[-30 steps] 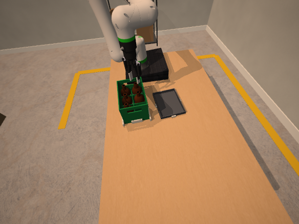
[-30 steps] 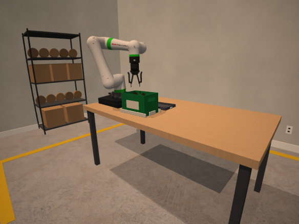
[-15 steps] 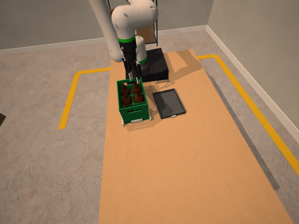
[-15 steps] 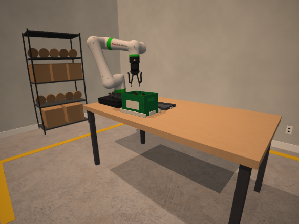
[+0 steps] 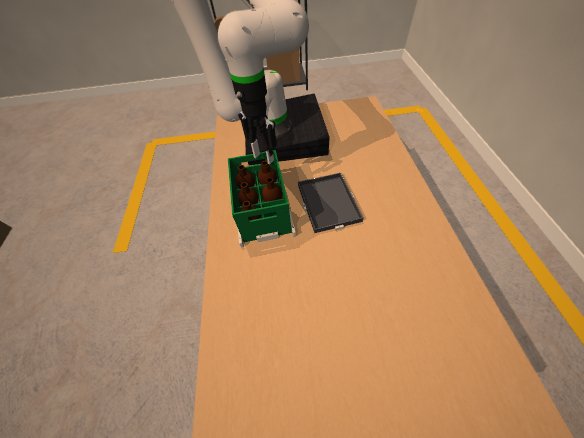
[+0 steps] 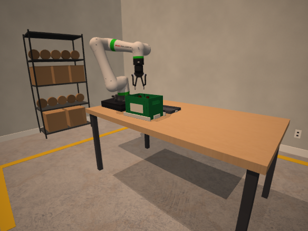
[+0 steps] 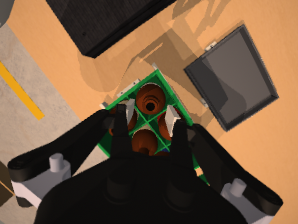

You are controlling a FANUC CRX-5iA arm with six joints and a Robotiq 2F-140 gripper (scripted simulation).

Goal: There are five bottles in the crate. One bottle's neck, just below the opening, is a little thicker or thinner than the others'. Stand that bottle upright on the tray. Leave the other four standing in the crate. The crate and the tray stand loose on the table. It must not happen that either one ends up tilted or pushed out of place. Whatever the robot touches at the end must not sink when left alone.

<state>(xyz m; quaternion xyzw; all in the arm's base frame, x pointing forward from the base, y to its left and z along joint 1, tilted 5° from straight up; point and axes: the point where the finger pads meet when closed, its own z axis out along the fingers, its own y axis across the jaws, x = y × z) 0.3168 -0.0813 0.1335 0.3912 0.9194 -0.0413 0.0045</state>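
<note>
Right now the glass bottle is 13 cm below my hand. From my hand the other things lie so: dark grey tray 22 cm to the left, 20 cm below, 12 cm ahead; green crate 13 cm below, 9 cm ahead, 4 cm to the right.
</note>
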